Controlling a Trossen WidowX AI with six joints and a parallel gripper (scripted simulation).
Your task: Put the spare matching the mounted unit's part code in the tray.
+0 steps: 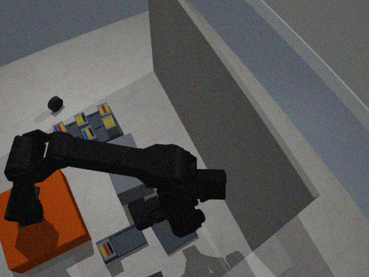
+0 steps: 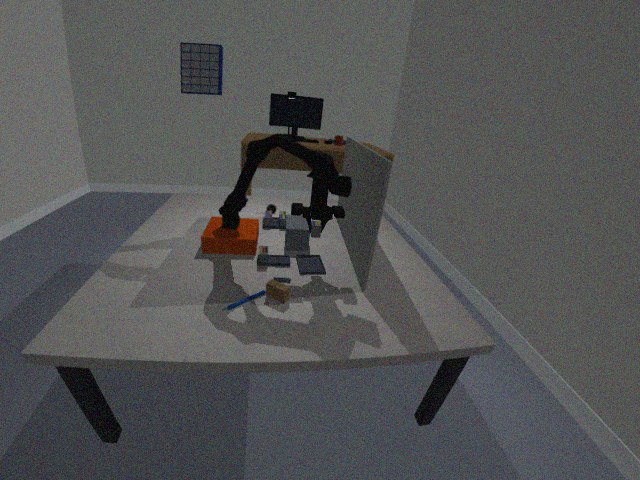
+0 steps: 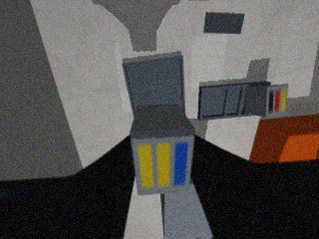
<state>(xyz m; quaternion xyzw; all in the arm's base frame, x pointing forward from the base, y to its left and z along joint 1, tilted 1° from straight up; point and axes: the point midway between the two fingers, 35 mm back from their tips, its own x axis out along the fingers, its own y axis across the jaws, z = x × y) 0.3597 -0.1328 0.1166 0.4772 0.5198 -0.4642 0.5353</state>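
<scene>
Now: gripper tip 10 mm past the dark grey tray and 140 mm above it. Also, from my gripper tip: tan block: 100 mm behind, 220 mm to the right, 120 mm below; then tall grey box: 80 mm behind, 190 mm to the left, 90 mm below; then rack: 150 mm behind, 130 mm below.
</scene>
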